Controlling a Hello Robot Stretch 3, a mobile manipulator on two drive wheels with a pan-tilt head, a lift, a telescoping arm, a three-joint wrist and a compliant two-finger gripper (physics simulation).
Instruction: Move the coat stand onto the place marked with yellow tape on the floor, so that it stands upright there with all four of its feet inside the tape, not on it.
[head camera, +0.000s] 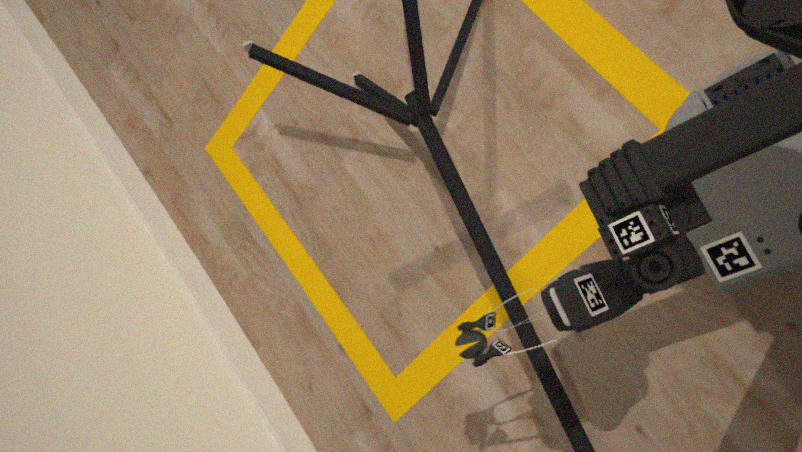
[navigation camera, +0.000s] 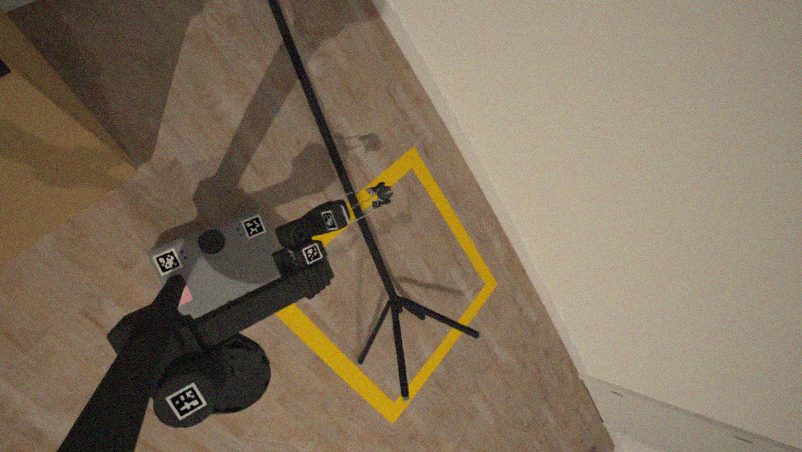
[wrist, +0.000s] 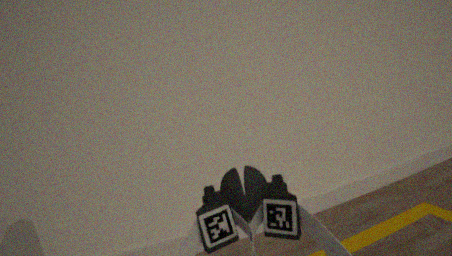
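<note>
The black coat stand (head camera: 468, 210) (navigation camera: 320, 115) lies on its side. Its pole crosses one side of the yellow tape outline (head camera: 314, 263) (navigation camera: 449, 213) (wrist: 387, 231), with the leg end largely over the marked area. In the navigation view one leg (navigation camera: 449, 323) reaches across the tape, another leg (navigation camera: 401, 359) ends at its inner edge near a corner, and a third leg (navigation camera: 373, 336) ends inside. The hook end is out of view. My gripper (head camera: 470, 341) (navigation camera: 383, 192) (wrist: 243, 186) is shut and empty. Its thin fingers pass over the pole, with the fingertips beyond it on the wall side.
A pale wall (head camera: 112, 280) (navigation camera: 589, 140) (wrist: 200, 90) with a skirting board (head camera: 168, 269) runs along the floor beyond the tape. My base (head camera: 752, 190) (navigation camera: 230, 269) stands at the tape side opposite the wall. A tan surface (navigation camera: 44, 168) shows at left in the navigation view.
</note>
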